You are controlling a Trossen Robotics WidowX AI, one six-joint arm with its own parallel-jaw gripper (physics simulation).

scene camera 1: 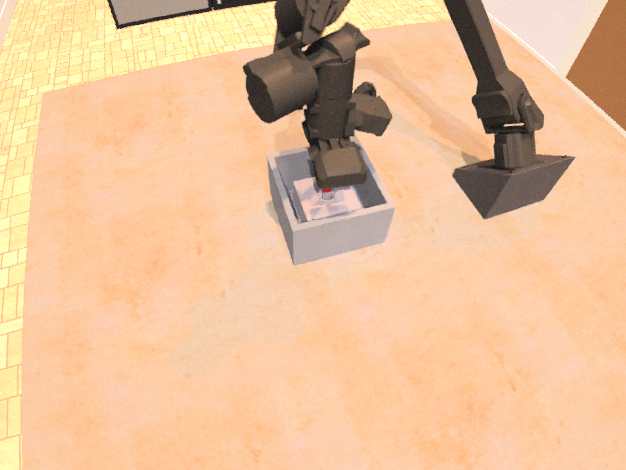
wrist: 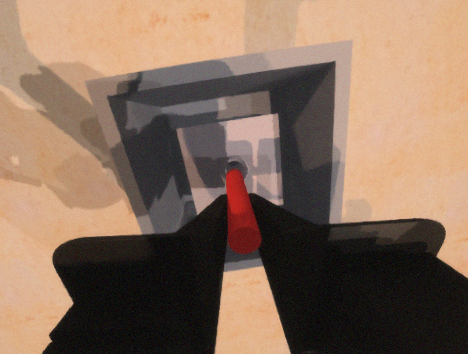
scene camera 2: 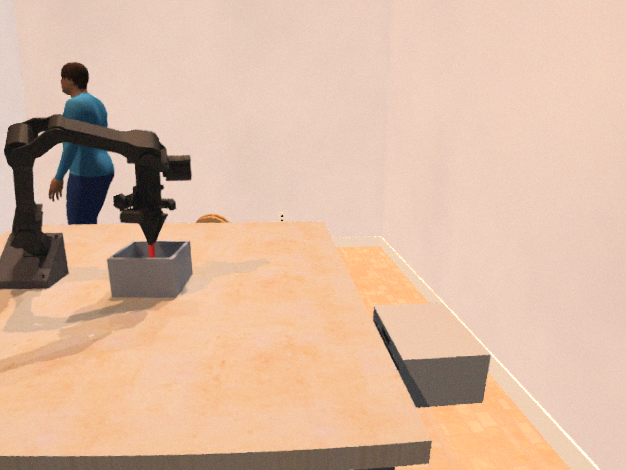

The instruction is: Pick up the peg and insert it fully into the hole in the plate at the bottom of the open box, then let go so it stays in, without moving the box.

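Seen in the pictures: gripper, fingertip midpoint: (wrist: 237, 200) (scene camera 2: 152, 243); arm's base, origin of the base link: (scene camera 1: 517, 165) (scene camera 2: 38, 246).
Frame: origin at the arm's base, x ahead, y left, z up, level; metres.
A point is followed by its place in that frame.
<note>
A red peg (scene camera 1: 327, 190) {x 0.333, y -0.055, z -0.013 m} (scene camera 2: 151, 250) {x 0.333, y -0.068, z 0.006 m} (wrist: 240, 212) {x 0.326, y -0.061, z 0.053 m} is held roughly upright between the fingertips of my gripper (scene camera 1: 328, 184) {x 0.335, y -0.062, z 0.023 m} (scene camera 2: 151, 243) {x 0.335, y -0.062, z 0.023 m} (wrist: 237, 200) {x 0.335, y -0.062, z 0.023 m}, which is shut on it. The fingertips are at about rim height over the grey open box (scene camera 1: 343, 233) {x 0.333, y 0.020, z -0.030 m} (scene camera 2: 136, 278) {x 0.315, y -0.140, z -0.042 m} (wrist: 344, 100) {x 0.286, y 0.018, z 0.007 m}. The pale plate (scene camera 1: 307, 194) {x 0.360, y -0.072, z -0.033 m} (wrist: 265, 126) {x 0.296, y -0.026, z -0.033 m} lies at the box's bottom. In the wrist view the peg's lower end overlaps the near edge of the hole (wrist: 235, 164), whose far part shows dark. Whether the tip has entered the hole cannot be told.
The box walls surround the peg and fingertips on all sides. The arm's base (scene camera 1: 510, 189) {x 0.035, y 0.035, z -0.012 m} (scene camera 2: 35, 265) {x 0.012, y -0.045, z -0.039 m} stands on the table (scene camera 1: 202, 303) {x 0.566, y 0.037, z -0.090 m} (scene camera 2: 252, 379) {x 0.613, y -0.483, z -0.091 m} beside the box. A grey block (scene camera 2: 444, 376) is beyond the table's right edge, and a person (scene camera 2: 85, 141) stands behind the arm.
</note>
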